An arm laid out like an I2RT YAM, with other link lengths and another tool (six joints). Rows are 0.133 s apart.
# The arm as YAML. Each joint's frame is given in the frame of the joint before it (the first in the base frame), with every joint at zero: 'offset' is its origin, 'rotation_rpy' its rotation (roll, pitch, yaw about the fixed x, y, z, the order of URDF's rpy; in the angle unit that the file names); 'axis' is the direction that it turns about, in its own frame. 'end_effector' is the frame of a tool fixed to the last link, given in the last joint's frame.
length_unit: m
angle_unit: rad
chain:
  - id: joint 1
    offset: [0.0, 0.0, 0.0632]
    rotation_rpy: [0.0, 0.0, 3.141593]
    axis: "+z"
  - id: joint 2
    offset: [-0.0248, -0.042, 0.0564]
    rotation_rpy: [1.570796, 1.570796, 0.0]
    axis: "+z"
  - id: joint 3
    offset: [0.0, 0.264, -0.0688]
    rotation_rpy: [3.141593, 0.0, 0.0]
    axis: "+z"
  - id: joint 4
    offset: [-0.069, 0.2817, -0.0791]
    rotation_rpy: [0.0, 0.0, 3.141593]
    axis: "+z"
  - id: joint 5
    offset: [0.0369, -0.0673, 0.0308]
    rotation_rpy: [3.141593, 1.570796, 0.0]
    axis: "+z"
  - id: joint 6
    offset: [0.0, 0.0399, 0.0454]
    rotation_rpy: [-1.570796, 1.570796, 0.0]
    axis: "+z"
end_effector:
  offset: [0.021, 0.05, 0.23]
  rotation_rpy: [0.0, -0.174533, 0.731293]
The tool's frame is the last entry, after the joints.
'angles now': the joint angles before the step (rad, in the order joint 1, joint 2, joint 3, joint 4, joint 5, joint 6). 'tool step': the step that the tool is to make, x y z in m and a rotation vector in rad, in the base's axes. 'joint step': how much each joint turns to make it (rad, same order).
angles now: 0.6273, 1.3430, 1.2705, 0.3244, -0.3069, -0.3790
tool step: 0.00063, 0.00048, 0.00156, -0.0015, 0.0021, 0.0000
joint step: 0.0001, 0.0034, 0.0110, -0.0102, 0.0001, 0.0000
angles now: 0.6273, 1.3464, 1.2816, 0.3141, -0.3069, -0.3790
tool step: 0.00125, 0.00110, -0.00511, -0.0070, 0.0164, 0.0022
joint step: 0.0000, -0.0004, 0.0003, -0.0167, -0.0012, 0.0046
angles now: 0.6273, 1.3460, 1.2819, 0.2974, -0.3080, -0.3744
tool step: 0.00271, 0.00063, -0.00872, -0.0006, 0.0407, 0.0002
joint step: 0.0034, -0.0022, 0.0000, -0.0286, 0.0083, 0.0232
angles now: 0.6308, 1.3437, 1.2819, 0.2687, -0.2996, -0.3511
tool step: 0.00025, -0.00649, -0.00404, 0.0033, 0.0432, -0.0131
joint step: 0.0015, -0.0228, 0.0000, -0.0484, 0.0197, 0.0259
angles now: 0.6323, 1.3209, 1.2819, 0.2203, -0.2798, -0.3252
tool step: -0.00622, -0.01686, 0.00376, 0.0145, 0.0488, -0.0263
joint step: 0.0008, -0.0573, 0.0000, -0.0785, 0.0336, 0.0366
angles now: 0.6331, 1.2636, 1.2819, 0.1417, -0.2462, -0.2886
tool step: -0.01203, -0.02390, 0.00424, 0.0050, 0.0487, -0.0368
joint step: -0.0001, -0.0816, 0.0000, -0.1117, 0.0411, 0.0279
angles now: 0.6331, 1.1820, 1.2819, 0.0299, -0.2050, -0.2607
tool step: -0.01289, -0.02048, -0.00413, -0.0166, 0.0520, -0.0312
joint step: 0.0023, -0.0729, 0.0046, -0.1266, 0.0351, 0.0141
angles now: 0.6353, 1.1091, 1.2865, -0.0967, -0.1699, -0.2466
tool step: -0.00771, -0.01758, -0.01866, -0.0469, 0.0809, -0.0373
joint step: 0.0045, -0.0461, 0.0248, -0.1626, 0.0422, 0.0091
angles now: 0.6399, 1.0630, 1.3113, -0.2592, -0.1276, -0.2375
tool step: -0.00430, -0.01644, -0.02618, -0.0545, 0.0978, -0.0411
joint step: 0.0042, -0.0198, 0.0371, -0.1660, 0.0442, 0.0179
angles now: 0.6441, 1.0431, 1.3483, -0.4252, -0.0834, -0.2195
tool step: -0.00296, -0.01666, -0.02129, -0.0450, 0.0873, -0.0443
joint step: 0.0016, -0.0007, 0.0481, -0.1442, 0.0425, 0.0240
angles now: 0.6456, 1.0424, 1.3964, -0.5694, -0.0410, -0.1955
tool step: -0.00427, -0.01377, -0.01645, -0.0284, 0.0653, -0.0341
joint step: 0.0007, -0.0031, 0.0289, -0.1006, 0.0297, 0.0247
